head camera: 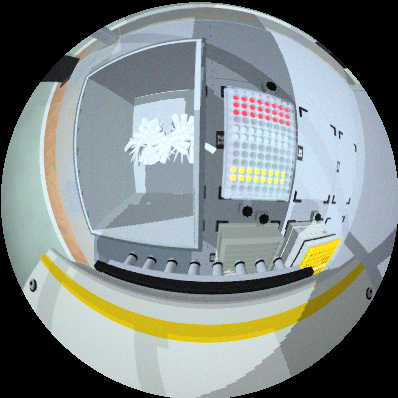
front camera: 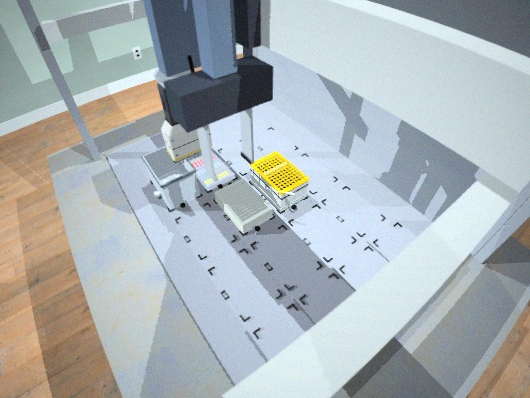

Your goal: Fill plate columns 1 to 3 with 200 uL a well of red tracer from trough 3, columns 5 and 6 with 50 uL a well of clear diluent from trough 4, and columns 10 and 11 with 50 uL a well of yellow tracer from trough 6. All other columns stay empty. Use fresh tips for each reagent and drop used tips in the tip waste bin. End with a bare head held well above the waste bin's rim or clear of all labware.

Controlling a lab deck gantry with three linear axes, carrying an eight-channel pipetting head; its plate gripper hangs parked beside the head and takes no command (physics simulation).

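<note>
The pipetting head [front camera: 187,142] hangs over the tip waste bin [front camera: 171,191] [head camera: 199,75] side; its nozzles [head camera: 194,267] look like short bare stubs. White used tips [head camera: 160,140] lie in two heaps inside the bin. The plate [front camera: 227,181] [head camera: 226,160] shows three red columns, two pale columns near its middle and two yellow columns near the other end. The trough block [front camera: 252,220] [head camera: 250,232] stands beside the yellow tip rack [front camera: 256,165] [head camera: 322,247], which has a row of white tips. The parked plate gripper [front camera: 229,167] hangs with its fingers apart and empty.
A loose white piece, apparently a tip [head camera: 210,148], lies between bin and plate. A pale stick-like piece [front camera: 286,193] lies across the tip rack's front edge. Black knobs [head camera: 247,211] stand beside the plate. The dark gantry block [front camera: 220,95] carries the gripper fingers.
</note>
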